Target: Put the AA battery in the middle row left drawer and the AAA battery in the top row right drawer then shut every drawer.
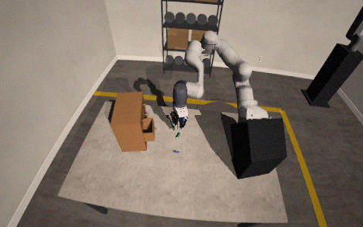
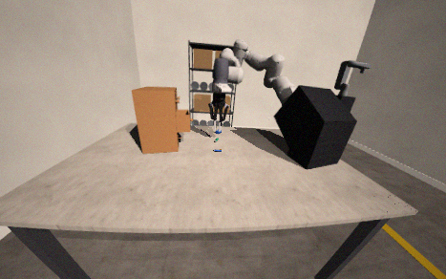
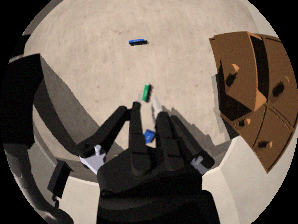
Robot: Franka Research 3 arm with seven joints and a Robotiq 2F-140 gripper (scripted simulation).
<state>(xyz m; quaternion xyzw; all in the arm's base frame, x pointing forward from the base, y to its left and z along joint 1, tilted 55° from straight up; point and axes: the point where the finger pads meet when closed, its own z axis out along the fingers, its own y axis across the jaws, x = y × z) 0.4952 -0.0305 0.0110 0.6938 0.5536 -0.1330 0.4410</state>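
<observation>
Now: the green cylinder 100 mm below my hand. Round my hand: larger blue battery 20 mm behind, 160 mm to the right, 100 mm below; then AAA battery 150 mm to the left, 100 mm below.
</observation>
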